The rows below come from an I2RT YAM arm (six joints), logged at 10 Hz.
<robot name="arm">
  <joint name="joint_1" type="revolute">
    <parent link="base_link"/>
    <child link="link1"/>
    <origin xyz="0 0 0.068" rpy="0 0 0"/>
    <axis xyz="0 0 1"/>
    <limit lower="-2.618" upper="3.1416"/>
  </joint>
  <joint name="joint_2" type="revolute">
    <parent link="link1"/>
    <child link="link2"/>
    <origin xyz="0.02 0.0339 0.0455" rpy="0 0 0"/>
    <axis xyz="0 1 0"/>
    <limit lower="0" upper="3.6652"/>
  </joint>
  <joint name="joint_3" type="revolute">
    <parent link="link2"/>
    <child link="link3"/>
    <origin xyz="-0.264 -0.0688 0" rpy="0 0 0"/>
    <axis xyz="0 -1 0"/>
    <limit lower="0" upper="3.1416"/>
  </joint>
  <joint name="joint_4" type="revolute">
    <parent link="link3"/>
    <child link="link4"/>
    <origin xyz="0.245 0.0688 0.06" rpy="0 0 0"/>
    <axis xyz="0 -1 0"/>
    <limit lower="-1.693" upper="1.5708"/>
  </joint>
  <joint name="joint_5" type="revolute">
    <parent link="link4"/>
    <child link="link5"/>
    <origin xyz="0.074 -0.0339 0.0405" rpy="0 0 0"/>
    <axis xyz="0 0 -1"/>
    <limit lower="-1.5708" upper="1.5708"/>
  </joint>
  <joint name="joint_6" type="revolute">
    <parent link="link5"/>
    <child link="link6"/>
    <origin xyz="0.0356 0 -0.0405" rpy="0 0 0"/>
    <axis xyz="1 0 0"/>
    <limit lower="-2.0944" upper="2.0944"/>
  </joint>
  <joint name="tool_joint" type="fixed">
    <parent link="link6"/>
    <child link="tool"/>
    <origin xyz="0 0 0" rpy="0 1.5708 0"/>
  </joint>
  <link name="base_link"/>
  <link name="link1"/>
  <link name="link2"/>
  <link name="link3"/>
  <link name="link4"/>
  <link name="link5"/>
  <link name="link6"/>
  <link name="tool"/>
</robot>
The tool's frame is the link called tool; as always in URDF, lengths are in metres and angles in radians.
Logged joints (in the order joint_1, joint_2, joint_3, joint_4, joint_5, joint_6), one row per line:
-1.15 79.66 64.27 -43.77 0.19 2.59
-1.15 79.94 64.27 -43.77 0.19 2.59
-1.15 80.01 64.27 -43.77 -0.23 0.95
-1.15 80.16 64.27 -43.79 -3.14 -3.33
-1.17 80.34 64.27 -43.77 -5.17 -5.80
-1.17 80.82 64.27 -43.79 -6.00 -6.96
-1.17 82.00 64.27 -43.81 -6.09 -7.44
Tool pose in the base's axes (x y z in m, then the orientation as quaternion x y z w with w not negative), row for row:
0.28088 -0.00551 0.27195 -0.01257 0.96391 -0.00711 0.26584
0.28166 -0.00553 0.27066 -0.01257 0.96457 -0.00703 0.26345
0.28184 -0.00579 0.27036 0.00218 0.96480 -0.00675 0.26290
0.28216 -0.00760 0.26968 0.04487 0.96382 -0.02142 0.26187
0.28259 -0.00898 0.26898 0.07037 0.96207 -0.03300 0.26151
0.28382 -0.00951 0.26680 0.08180 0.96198 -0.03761 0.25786
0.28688 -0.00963 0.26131 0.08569 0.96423 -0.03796 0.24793
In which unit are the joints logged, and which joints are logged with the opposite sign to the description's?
The joints are logged in degrees. Opposite sign: joint_5, joint_6.
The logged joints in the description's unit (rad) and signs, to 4 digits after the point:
-0.0201 1.3903 1.1217 -0.7639 -0.0033 -0.0452
-0.0201 1.3952 1.1217 -0.7639 -0.0033 -0.0452
-0.0201 1.3964 1.1217 -0.7639 0.0040 -0.0166
-0.0201 1.3991 1.1217 -0.7643 0.0548 0.0581
-0.0204 1.4022 1.1217 -0.7639 0.0902 0.1012
-0.0204 1.4106 1.1217 -0.7643 0.1047 0.1215
-0.0204 1.4312 1.1217 -0.7646 0.1063 0.1299

